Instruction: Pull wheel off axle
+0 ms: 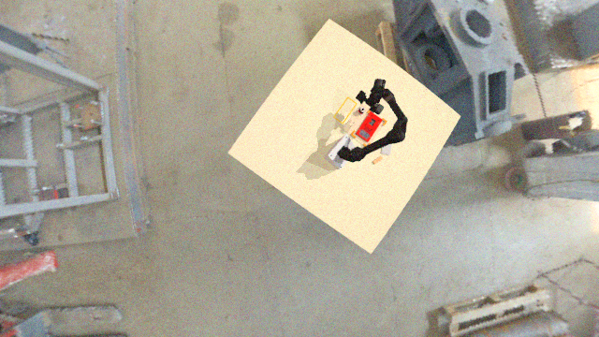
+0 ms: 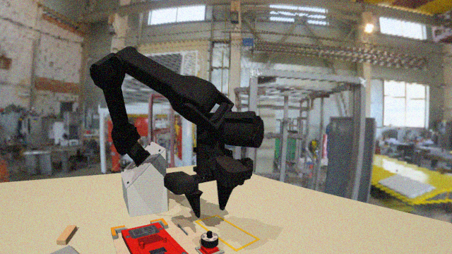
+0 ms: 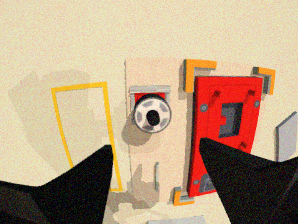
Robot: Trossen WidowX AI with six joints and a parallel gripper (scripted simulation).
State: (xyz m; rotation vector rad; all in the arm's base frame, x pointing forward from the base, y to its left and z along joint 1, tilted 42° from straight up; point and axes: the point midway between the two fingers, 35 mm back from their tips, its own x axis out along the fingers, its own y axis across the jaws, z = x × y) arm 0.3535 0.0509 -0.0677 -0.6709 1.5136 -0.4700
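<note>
Now: the black axle 7 cm below my gripper tip. The rest, counted from my gripper tip: wheel (7 cm below); then wooden block (33 cm to the right, 18 cm behind, 10 cm below).
</note>
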